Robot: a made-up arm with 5 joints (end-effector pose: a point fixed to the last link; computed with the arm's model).
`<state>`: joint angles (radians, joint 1 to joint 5).
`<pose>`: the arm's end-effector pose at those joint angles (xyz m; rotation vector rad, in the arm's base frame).
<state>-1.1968 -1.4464 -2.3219 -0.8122 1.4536</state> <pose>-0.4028 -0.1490 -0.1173 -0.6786 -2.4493 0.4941</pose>
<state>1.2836 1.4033 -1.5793 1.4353 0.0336</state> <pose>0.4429 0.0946 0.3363 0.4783 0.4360 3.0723</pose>
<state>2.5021 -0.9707 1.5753 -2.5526 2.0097</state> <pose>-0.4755 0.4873 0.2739 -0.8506 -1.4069 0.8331</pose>
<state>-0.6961 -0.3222 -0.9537 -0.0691 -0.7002</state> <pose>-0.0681 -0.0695 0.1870 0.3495 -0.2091 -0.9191</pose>
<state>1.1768 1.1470 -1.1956 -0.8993 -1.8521</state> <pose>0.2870 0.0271 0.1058 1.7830 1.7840 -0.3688</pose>
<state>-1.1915 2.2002 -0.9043 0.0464 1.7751</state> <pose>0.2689 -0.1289 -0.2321 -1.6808 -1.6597 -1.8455</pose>
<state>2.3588 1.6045 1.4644 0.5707 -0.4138</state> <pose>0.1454 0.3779 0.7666 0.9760 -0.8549 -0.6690</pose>
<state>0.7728 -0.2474 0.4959 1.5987 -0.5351</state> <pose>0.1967 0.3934 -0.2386 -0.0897 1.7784 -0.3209</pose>
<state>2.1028 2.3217 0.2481 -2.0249 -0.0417</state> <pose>0.0016 0.5290 0.6193 -1.1207 1.4911 0.1650</pose>
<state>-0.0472 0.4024 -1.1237 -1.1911 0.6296</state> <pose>-0.1319 -0.0242 -0.1057 0.7960 -1.1286 0.2129</pose>
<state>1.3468 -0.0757 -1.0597 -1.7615 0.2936</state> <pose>-0.0583 0.2660 0.2056 1.3507 -0.9196 -1.8255</pose>
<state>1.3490 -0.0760 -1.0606 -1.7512 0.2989</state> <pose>-0.0604 0.2656 0.2052 1.3583 -0.9179 -1.8150</pose>
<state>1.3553 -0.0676 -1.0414 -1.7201 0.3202</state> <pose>-0.0671 0.2739 0.2038 1.3732 -0.9345 -1.7567</pose>
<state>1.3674 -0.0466 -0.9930 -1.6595 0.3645</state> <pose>-0.0803 0.2939 0.1997 1.3946 -0.9778 -1.6294</pose>
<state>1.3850 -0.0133 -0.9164 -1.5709 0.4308</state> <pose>-0.0993 0.3231 0.1900 1.4145 -1.0461 -1.4359</pose>
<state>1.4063 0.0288 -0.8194 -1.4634 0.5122</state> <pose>-0.1207 0.3552 0.1723 1.4219 -1.1301 -1.1966</pose>
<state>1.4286 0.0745 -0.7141 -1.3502 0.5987</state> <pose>-0.1395 0.3837 0.1476 1.4105 -1.2171 -0.9422</pose>
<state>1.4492 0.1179 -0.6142 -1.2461 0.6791</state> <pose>-0.1522 0.4046 0.1208 1.3829 -1.2943 -0.7066</pose>
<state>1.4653 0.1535 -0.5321 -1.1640 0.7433</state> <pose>-0.1582 0.4176 0.0975 1.3481 -1.3528 -0.5190</pose>
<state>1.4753 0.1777 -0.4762 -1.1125 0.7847</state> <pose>-0.1598 0.4249 0.0818 1.3178 -1.3899 -0.3976</pose>
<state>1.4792 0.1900 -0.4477 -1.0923 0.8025</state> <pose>-0.1596 0.4291 0.0745 1.2987 -1.4079 -0.3433</pose>
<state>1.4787 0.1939 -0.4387 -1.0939 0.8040</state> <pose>-0.1588 0.4317 0.0729 1.2895 -1.4137 -0.3354</pose>
